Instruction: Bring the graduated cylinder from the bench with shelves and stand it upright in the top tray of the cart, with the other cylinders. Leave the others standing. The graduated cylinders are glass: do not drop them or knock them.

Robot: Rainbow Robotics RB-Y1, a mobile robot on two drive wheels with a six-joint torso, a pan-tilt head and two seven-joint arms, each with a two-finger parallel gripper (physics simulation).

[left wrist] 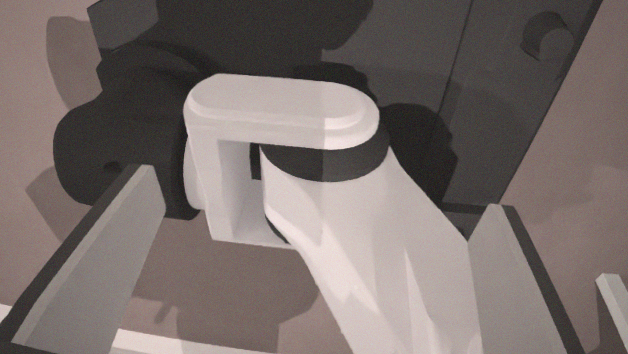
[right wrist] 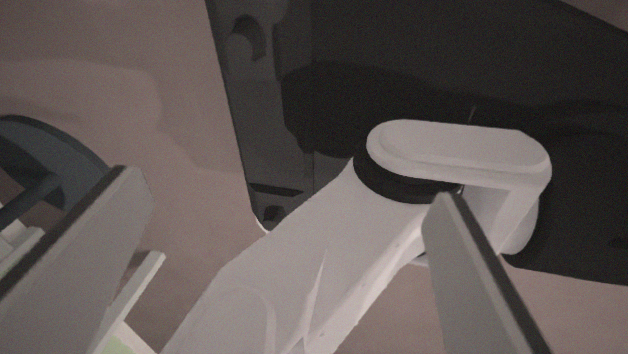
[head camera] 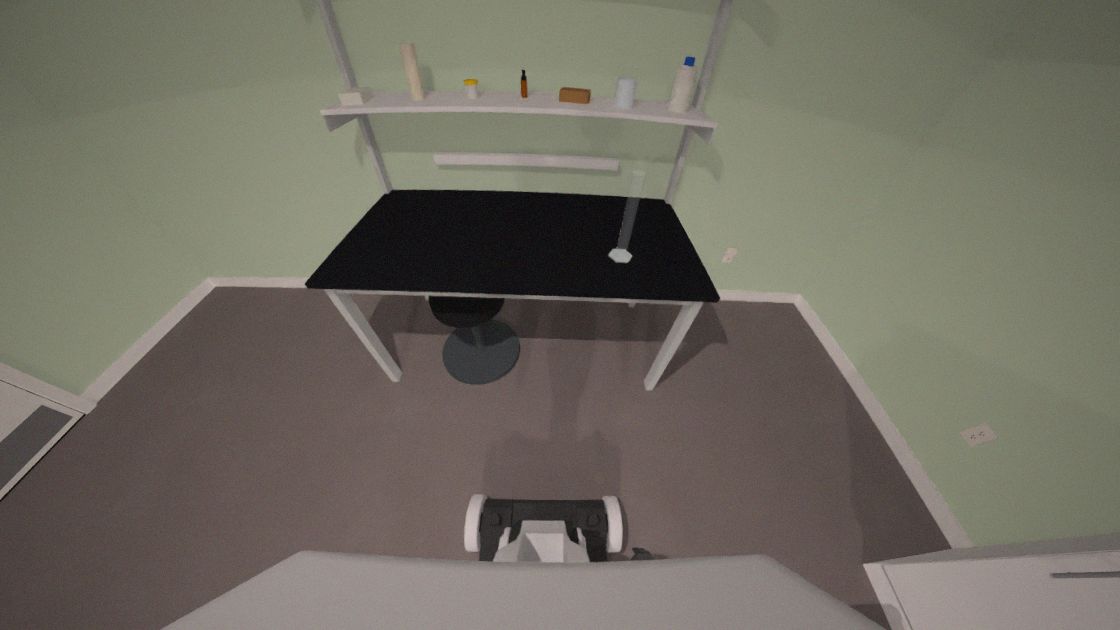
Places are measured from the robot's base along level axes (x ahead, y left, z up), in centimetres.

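Pixels of known places: left gripper, fingertip midpoint: (left wrist: 317, 206); right gripper, fingertip midpoint: (right wrist: 290, 197).
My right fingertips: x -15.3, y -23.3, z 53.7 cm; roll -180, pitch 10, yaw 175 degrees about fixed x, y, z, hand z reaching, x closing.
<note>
Behind a point stands the place of what it marks.
A clear graduated cylinder (head camera: 628, 215) @(x 81.9, y -26.8, z 95.3 cm) stands upright on the black bench (head camera: 485, 242) @(x 90.1, y 27.2, z 76.3 cm) near its right end, in the head view. Its pale foot rests on the bench top. My left gripper (left wrist: 317, 206) @(x -22.3, y 21.6, z 53.5 cm) is open with its fingers wide apart, in the left wrist view; behind them are my own white and black body parts and the floor. My right gripper (right wrist: 290, 197) @(x -15.3, y -23.3, z 53.7 cm) is also open and wide, in the right wrist view, with my own body behind it. Both grippers are away from the cylinder. The cart and the other cylinders do not show in the head view.
A shelf (head camera: 509, 103) with bottles and small items runs above the bench. A stool (head camera: 479, 352) stands under the bench's left part. A white cabinet (head camera: 994, 595) @(x -31.4, y -133.8, z 48.5 cm) is at the lower right and a door (head camera: 31, 423) @(x 19.6, y 268.3, z 15.9 cm) at the far left. Brown floor (head camera: 548, 423) @(x 45.3, y -1.0, z 0.1 cm) lies before the bench.
</note>
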